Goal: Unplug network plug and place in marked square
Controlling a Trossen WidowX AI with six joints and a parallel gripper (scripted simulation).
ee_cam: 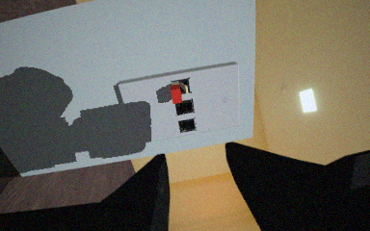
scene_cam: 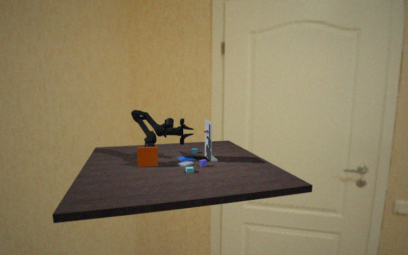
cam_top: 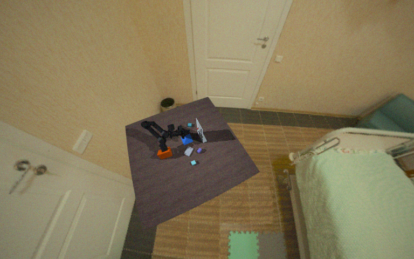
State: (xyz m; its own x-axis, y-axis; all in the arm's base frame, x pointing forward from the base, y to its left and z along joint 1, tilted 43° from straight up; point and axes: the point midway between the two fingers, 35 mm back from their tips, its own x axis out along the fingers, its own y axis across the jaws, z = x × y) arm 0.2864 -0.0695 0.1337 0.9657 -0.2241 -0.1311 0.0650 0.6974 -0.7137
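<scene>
The network plug lies 10 cm ahead of my gripper tip. Round my gripper tip: blue marked square: 5 cm behind, 4 cm to the left, 21 cm below; then grey flat block: 9 cm behind, 12 cm to the right, 21 cm below; then grey upright panel: 12 cm ahead, 1 cm to the right, 8 cm below.
</scene>
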